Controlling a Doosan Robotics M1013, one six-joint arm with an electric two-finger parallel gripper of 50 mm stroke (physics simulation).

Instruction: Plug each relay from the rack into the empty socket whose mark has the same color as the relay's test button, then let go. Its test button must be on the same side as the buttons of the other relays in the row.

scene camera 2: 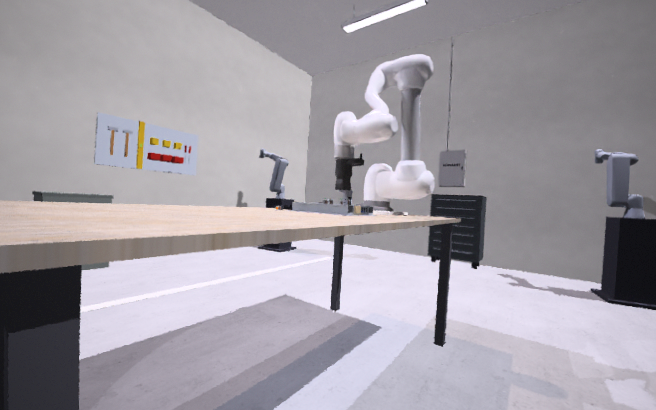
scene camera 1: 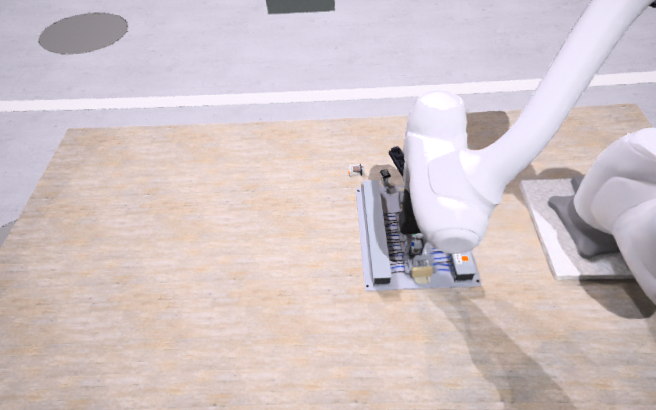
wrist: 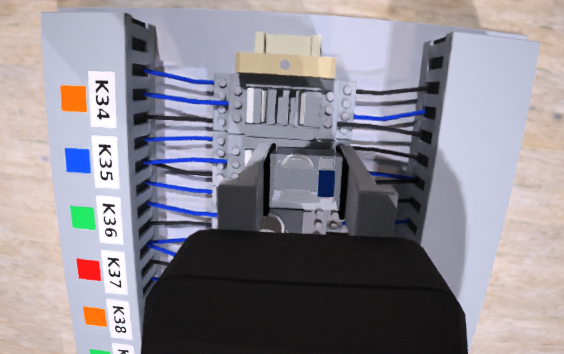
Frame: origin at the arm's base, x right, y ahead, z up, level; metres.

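Seen in the pictures: gripper, fingertip midpoint: (scene camera 2: 347, 204) (scene camera 1: 414, 251) (wrist: 304, 167); arm's base, origin of the base link: (scene camera 2: 376, 210) (scene camera 1: 599, 223).
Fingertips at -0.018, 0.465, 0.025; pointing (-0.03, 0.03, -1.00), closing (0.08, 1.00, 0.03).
Offsets run from my fingertips to a thing's top centre, as dx, dy, dz. "spot": to the spot under its first point.
My gripper (wrist: 304, 167) (scene camera 2: 346, 201) is shut on a relay with a dark blue test button. This relay {+0.001, +0.000, +0.033} (wrist: 294, 179) is upright at the K35 row, level with the blue mark {-0.009, -0.112, +0.000} (wrist: 77, 160), its button on the right in the wrist view. How deep it sits in the socket cannot be told. The K34 socket {spot: -0.016, -0.008, -0.011} (wrist: 285, 131) beside the orange mark {-0.039, -0.109, +0.000} (wrist: 73, 98) is empty. Below the held relay, another relay {+0.033, -0.016, +0.026} (wrist: 273, 223) shows in part; its button is hidden by the gripper body. A small relay with an orange spot {+0.316, +0.081, -0.022} (scene camera 1: 356, 170) lies on the table beyond the panel in scene camera 1.
Wire ducts {+0.093, +0.072, +0.000} (wrist: 492, 125) (scene camera 1: 376, 230) flank the socket row, with blue and black wires between. A beige end block {-0.047, -0.007, -0.003} (wrist: 285, 64) closes the row. A black rack {+0.323, -0.053, -0.020} (scene camera 1: 396, 156) shows in part behind the arm. Green, red and orange marks line the left duct below the blue one.
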